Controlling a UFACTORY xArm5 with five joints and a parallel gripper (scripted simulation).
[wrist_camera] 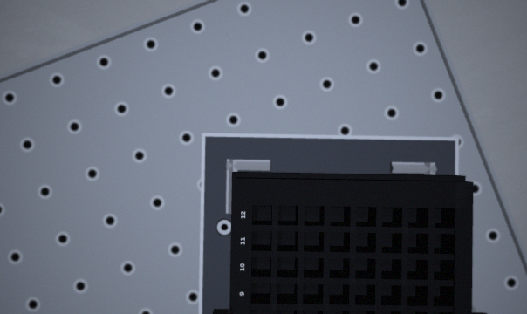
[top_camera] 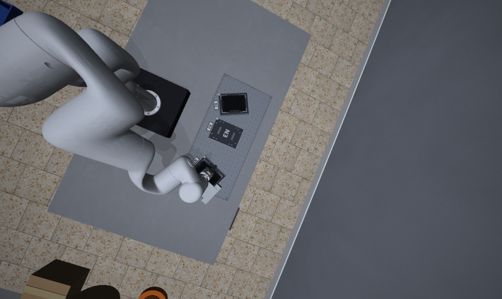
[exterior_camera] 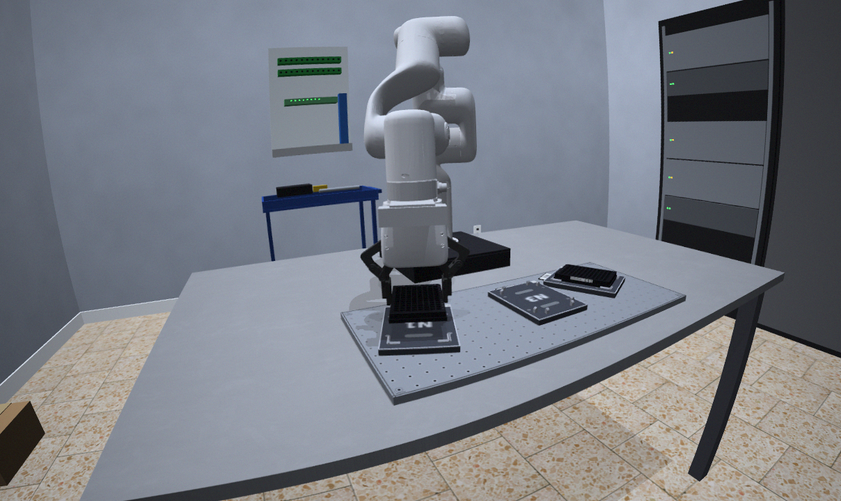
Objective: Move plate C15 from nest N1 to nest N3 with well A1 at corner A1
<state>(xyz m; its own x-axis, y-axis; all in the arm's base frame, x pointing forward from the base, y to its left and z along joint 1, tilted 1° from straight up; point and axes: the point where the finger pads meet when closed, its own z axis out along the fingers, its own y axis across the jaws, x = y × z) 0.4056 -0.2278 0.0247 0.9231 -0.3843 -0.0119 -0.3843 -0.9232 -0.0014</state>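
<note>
My gripper is now 1 cm short of the nest N3, 24 cm to the right of it and 6 cm above it. Also, from my hand: plate C15: 1 cm below.
</note>
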